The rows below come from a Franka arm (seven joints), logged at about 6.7 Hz.
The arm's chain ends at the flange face. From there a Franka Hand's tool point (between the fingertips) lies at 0.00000 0.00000 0.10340 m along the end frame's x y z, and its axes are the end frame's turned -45 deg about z.
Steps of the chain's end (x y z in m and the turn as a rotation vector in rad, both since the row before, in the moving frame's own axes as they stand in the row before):
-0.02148 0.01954 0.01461 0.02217 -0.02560 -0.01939
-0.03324 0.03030 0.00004 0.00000 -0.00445 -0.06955
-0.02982 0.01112 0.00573 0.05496 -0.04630 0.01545
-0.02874 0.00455 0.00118 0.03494 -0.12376 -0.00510
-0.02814 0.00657 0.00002 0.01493 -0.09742 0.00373
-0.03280 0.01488 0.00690 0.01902 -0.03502 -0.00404
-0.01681 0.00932 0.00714 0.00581 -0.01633 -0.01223
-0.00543 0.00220 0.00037 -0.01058 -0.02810 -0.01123
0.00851 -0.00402 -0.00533 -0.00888 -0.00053 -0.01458
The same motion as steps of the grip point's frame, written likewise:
-0.02929 -0.00486 0.01455 0.03378 -0.00243 -0.01939
-0.04527 -0.00239 0.00004 0.00315 -0.00315 -0.06955
-0.02826 -0.02061 0.00546 0.07160 0.00612 0.01545
-0.03005 -0.02866 0.00033 0.11222 -0.06281 -0.00510
-0.03055 -0.02346 -0.00048 0.07944 -0.05833 0.00373
-0.03489 -0.01662 0.00682 0.03821 -0.01131 -0.00404
-0.01926 -0.00691 0.00712 0.01566 -0.00744 -0.01223
-0.00823 -0.00355 0.00032 0.01239 -0.02735 -0.01123
0.00818 0.00379 -0.00533 -0.00590 -0.00665 -0.01458

